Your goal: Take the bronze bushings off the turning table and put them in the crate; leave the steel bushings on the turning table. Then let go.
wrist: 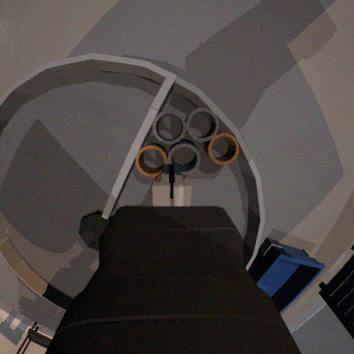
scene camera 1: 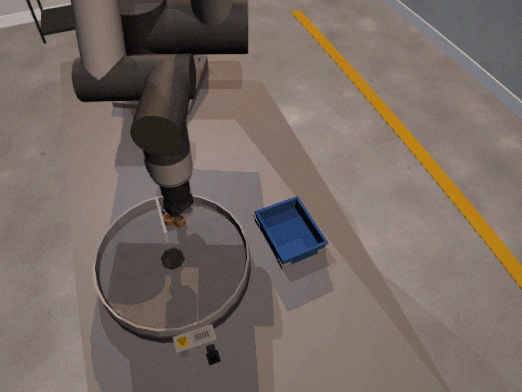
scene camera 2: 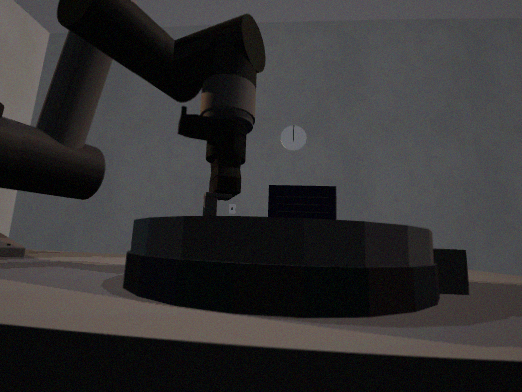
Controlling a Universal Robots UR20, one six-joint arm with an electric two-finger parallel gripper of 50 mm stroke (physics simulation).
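Frame: origin at the arm's base, x ahead, y left, z up, level; millimetres.
Seen in the pictures: gripper, fingertip midpoint: (wrist: 170, 174) (scene camera 1: 176, 215).
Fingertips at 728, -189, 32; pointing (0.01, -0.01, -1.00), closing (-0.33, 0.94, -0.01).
Offsets run from my fingertips to a thing's top centre, as dx, dy, dz. "spot": to the spot under its first point.
The turning table (scene camera 1: 220, 280) (scene camera 2: 300, 240) (wrist: 75, 107) carries a cluster of bushings beside its divider bar. In the wrist view, one bronze bushing @(-6, -23, +0) (wrist: 137, 161) is near the bar and another bronze bushing @(-42, +40, -1) (wrist: 237, 148) is near the rim. A third bronze bushing @(+14, +2, +0) (wrist: 158, 176) shows as a sliver behind the fingers. Three steel bushings @(-43, -17, -1) (wrist: 154, 128) @(-57, +12, -1) (wrist: 217, 125) @(-20, +7, +3) (wrist: 199, 157) stand among them. My gripper (scene camera 1: 175, 213) (scene camera 2: 210, 204) (wrist: 170, 174) is shut, its fingertips together over the mostly hidden bronze bushing, with nothing seen between them. The blue crate @(+174, +285, -29) (scene camera 1: 280, 214) (wrist: 295, 265) holds nothing.
The raised rim surrounds the turning table, and the pale divider bar @(spot: -15, -36, -3) (scene camera 1: 161, 215) (wrist: 137, 142) runs beside the cluster toward the dark centre hub @(+117, -61, -18) (scene camera 1: 172, 258) (wrist: 91, 230). The crate stands apart, outside the rim. A warning label @(spot: +351, -80, -21) (scene camera 1: 200, 336) is at the table's near edge.
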